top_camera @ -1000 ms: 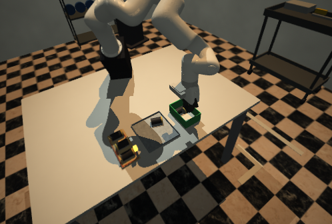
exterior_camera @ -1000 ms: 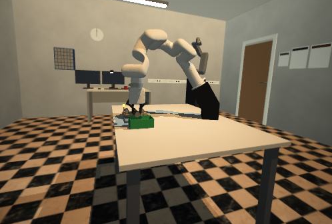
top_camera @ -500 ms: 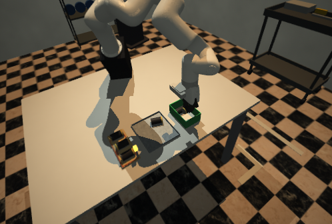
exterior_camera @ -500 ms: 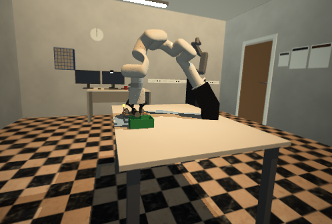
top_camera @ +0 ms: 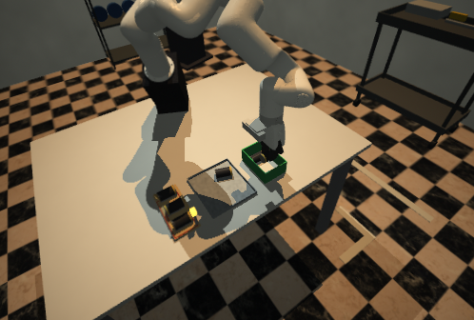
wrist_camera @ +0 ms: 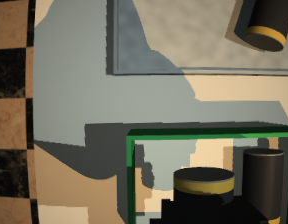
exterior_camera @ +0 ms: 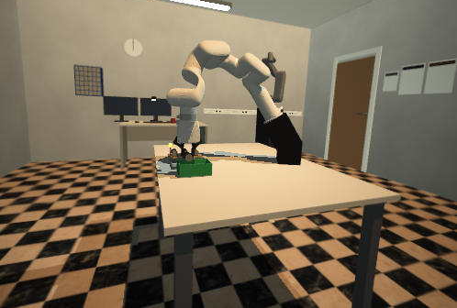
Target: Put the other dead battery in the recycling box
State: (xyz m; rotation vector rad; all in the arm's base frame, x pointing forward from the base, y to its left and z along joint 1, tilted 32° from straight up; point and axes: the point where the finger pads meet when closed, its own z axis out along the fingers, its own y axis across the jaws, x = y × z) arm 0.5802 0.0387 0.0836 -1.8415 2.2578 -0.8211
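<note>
My gripper is now 30 mm past the green recycling box, 10 mm to the right of it and 80 mm above it. The rest, counted from my hand: grey tray: 90 mm behind, 170 mm to the right, 100 mm below.
</note>
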